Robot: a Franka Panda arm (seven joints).
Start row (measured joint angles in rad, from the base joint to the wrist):
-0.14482, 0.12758, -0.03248, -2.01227, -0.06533, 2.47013, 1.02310
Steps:
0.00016, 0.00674, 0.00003, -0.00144, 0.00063, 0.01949, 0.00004
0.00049, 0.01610, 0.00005, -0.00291, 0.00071, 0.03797, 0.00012
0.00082, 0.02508, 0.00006, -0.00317, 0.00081, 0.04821, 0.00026
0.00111, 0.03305, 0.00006, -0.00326, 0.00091, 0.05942, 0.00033
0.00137, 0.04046, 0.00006, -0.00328, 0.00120, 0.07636, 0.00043
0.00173, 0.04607, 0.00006, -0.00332, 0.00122, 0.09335, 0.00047
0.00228, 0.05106, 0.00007, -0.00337, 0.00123, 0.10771, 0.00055
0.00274, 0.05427, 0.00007, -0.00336, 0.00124, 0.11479, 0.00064
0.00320, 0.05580, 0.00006, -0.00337, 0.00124, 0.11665, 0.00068
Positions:
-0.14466, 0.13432, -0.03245, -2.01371, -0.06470, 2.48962, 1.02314
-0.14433, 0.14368, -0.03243, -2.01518, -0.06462, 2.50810, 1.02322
-0.14400, 0.15266, -0.03242, -2.01544, -0.06452, 2.51834, 1.02336
-0.14371, 0.16063, -0.03242, -2.01553, -0.06442, 2.52955, 1.02343
-0.14345, 0.16804, -0.03242, -2.01555, -0.06413, 2.54649, 1.02353
-0.14309, 0.17365, -0.03242, -2.01559, -0.06411, 2.56348, 1.02357
-0.14254, 0.17864, -0.03241, -2.01564, -0.06410, 2.57784, 1.02365
-0.14208, 0.18185, -0.03241, -2.01563, -0.06409, 2.58492, 1.02374
-0.14162, 0.18338, -0.03242, -2.01564, -0.06409, 2.58678, 1.02378

